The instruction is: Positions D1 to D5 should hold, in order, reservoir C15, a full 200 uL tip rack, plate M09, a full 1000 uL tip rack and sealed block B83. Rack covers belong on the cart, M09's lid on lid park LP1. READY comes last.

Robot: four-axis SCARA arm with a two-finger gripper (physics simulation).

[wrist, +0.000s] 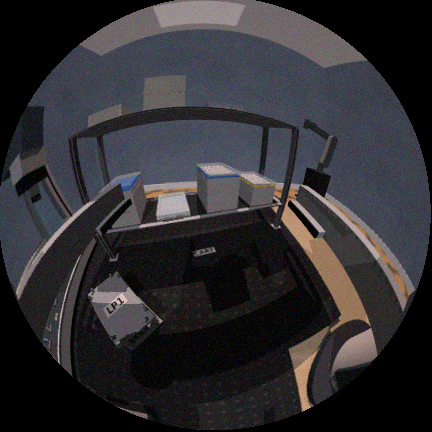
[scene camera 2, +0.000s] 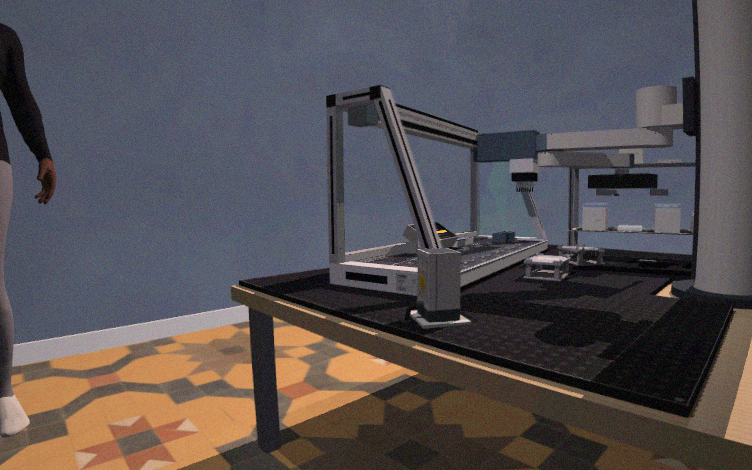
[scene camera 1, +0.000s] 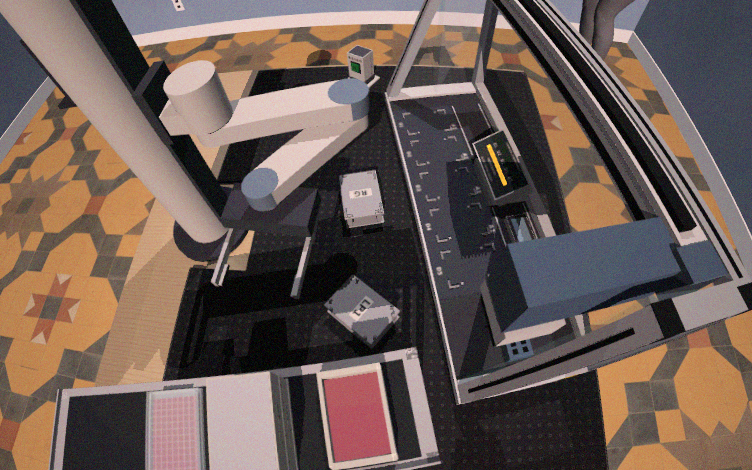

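My gripper [scene camera 1: 257, 283] [scene camera 2: 632, 192] [wrist: 207, 190] is open and empty, high above the dark mat, facing the shelf unit. Deck positions D1 to D5 on the deck [scene camera 1: 465, 221] hold no labware. In the wrist view, the lower shelf carries a tall blue-topped box [wrist: 131, 186] partly behind a finger, a low white plate-like item [wrist: 173, 206], a tall rack with a blue band [wrist: 218, 187] and a shorter yellow-banded rack [wrist: 257, 191]. On top are a pink gridded plate [scene camera 1: 174, 432] and a red-filled tray [scene camera 1: 357, 415]. Lid park LP1 [scene camera 1: 354, 318] [wrist: 122, 317] is bare.
The RG stand [scene camera 1: 361, 193] [scene camera 2: 546, 259] is bare, between arm and deck. A screen with a yellow bar [scene camera 1: 501, 166] stands behind the deck. A blue pipetting head [scene camera 1: 593, 266] [scene camera 2: 507, 145] hangs over the deck's end. A small device [scene camera 1: 360, 63] [scene camera 2: 438, 282] stands at the mat's edge. The floor label CART [wrist: 204, 251] shows.
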